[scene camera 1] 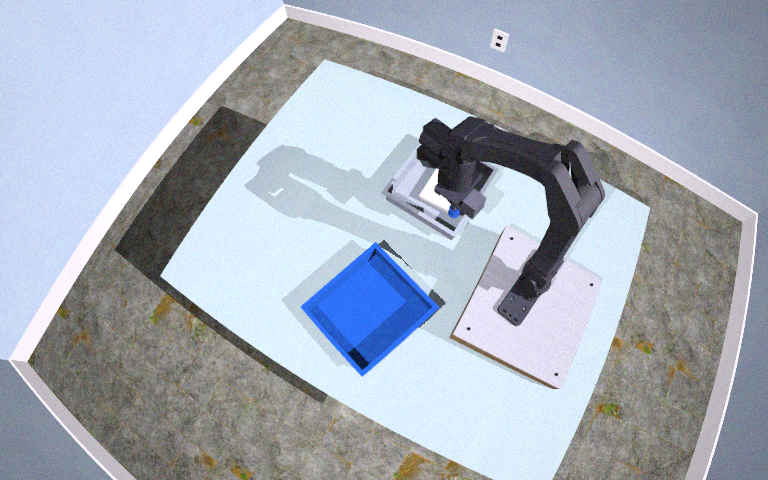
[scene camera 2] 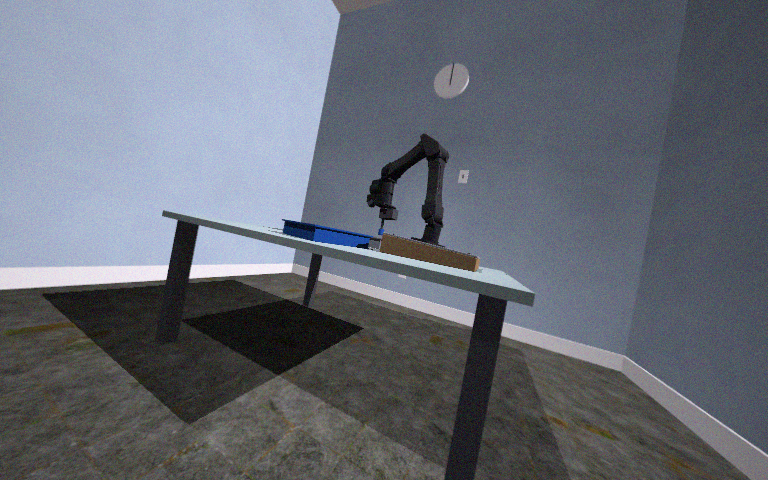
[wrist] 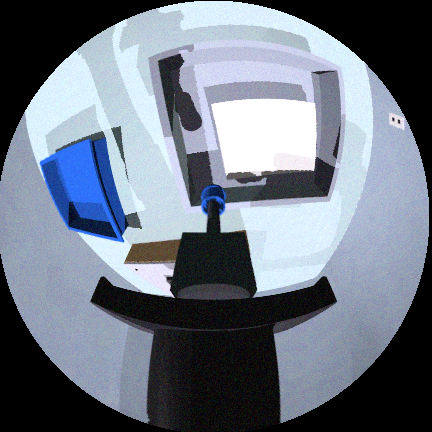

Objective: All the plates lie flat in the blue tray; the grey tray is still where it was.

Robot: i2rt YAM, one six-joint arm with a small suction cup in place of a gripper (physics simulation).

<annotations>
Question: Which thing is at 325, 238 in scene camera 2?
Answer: A blue tray.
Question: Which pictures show the blue tray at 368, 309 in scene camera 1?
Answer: Scene camera 1, scene camera 2 and the wrist view: all of them.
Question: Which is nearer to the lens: the grey tray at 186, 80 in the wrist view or the blue tray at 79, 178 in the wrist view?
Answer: The grey tray.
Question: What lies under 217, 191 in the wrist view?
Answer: My suction cup.
</annotations>
